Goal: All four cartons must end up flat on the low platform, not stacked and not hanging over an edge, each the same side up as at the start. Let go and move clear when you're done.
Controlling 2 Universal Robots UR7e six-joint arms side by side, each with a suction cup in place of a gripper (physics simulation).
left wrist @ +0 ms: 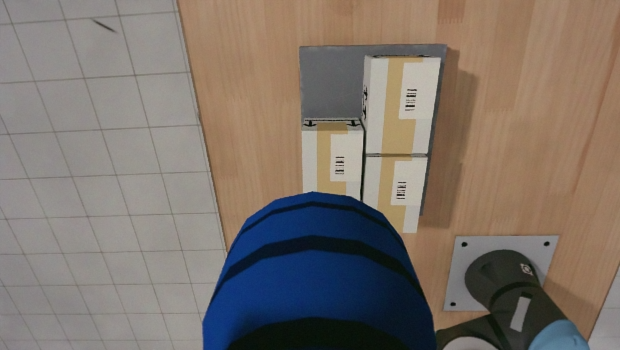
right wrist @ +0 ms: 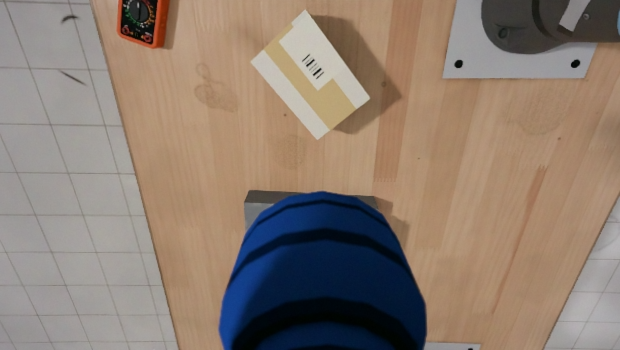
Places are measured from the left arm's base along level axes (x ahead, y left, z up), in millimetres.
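Pixels of known places: left hand at its tool point: (left wrist: 317, 269); right hand at its tool point: (right wrist: 320, 261); left arm's base at its link origin: (left wrist: 497, 275).
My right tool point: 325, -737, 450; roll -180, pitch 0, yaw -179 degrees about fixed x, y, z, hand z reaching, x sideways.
Ahead of a thing's pixels: the offset from my right tool point to its middle, as dx, dy, dz. "pt": to the spot under its first point. Level surfaces: height alone.
Three white cartons with tan tape and barcode labels up sit flat, side by side on the grey low platform @[-2, +379, -426] (left wrist: 330, 82) (right wrist: 257, 210) in the left wrist view: the upper right carton @[-39, +305, -360] (left wrist: 398, 105), the lower right carton @[-36, +453, -360] (left wrist: 392, 185) and the left carton @[+65, +407, -360] (left wrist: 325, 160). The near ends of the left and lower right cartons are partly hidden. The fourth carton @[+2, +1, -408] (right wrist: 311, 75) lies turned askew on the table, tape and label up, in the right wrist view. My left suction cup (left wrist: 313, 197) is above the platform, holding nothing. My right suction cup (right wrist: 322, 197) hangs free, hiding most of the platform there.
An orange multimeter @[pt +245, -65, -423] (right wrist: 142, 20) lies on the wooden table @[dz -450] (right wrist: 210, 150) at the top left of the right wrist view. A dark robot base stands on a grey mounting plate (left wrist: 457, 285) (right wrist: 515, 67) to the right of the platform. The table's left edge borders the tiled floor.
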